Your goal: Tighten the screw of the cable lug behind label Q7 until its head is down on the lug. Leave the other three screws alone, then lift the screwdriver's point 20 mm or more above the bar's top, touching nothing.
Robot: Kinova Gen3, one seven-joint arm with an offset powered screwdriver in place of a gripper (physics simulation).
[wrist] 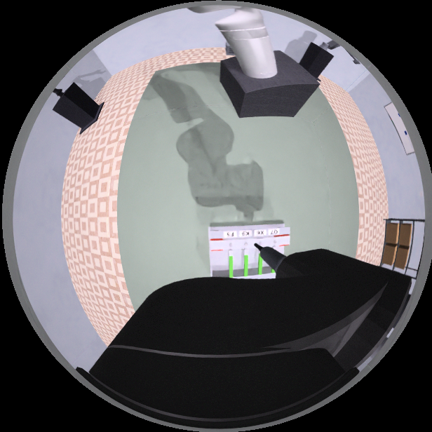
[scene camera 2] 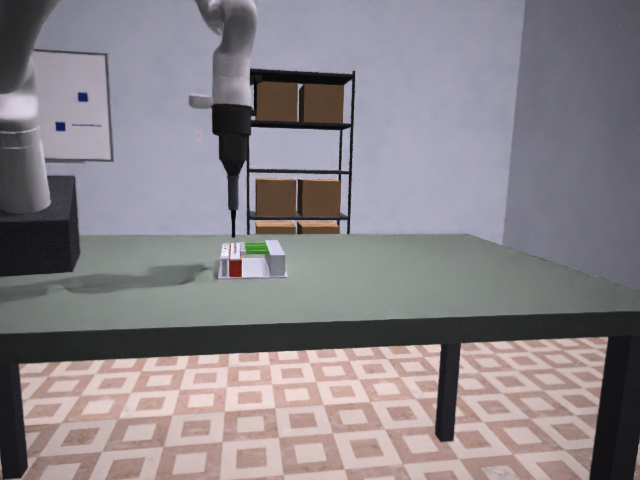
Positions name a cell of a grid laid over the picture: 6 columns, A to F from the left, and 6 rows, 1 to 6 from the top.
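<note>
Scene camera 2 shows me a white base plate (scene camera 2: C4). In the wrist view I can see the white base plate (wrist: D4) as well.
</note>
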